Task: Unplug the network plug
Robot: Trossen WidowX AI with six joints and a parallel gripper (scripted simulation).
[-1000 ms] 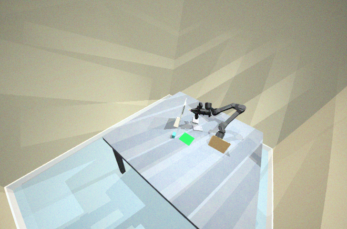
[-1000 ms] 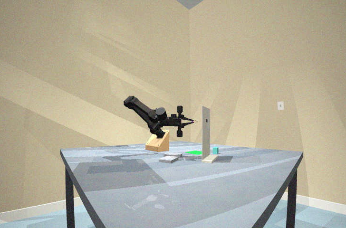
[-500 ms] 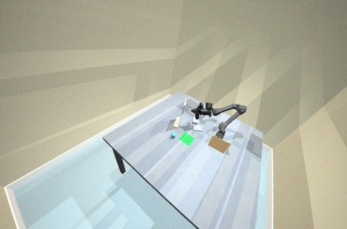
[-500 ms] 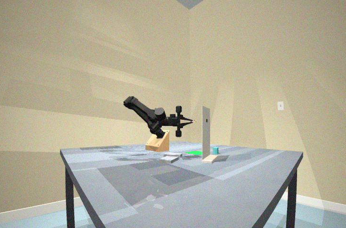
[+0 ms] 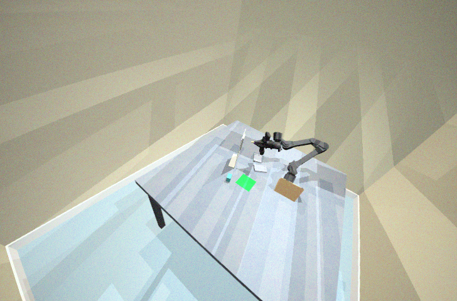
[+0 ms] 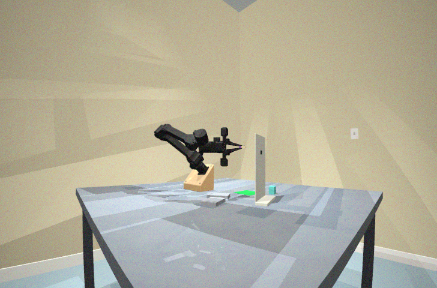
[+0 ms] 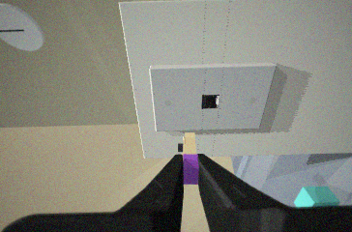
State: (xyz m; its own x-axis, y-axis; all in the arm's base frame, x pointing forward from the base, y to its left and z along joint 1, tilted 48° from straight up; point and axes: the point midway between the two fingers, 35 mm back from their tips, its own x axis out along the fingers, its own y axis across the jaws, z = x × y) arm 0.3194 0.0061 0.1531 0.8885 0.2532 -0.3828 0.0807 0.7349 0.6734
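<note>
Now: gripper tip 7 cm past the green marked square, 18 cm to the right of it and 25 cm above it. From my gripper tip the other things lie so: grey upright panel (10 cm ahead, 2 cm to the left, 11 cm below); then purple plug (right at my gripper tip).
</note>
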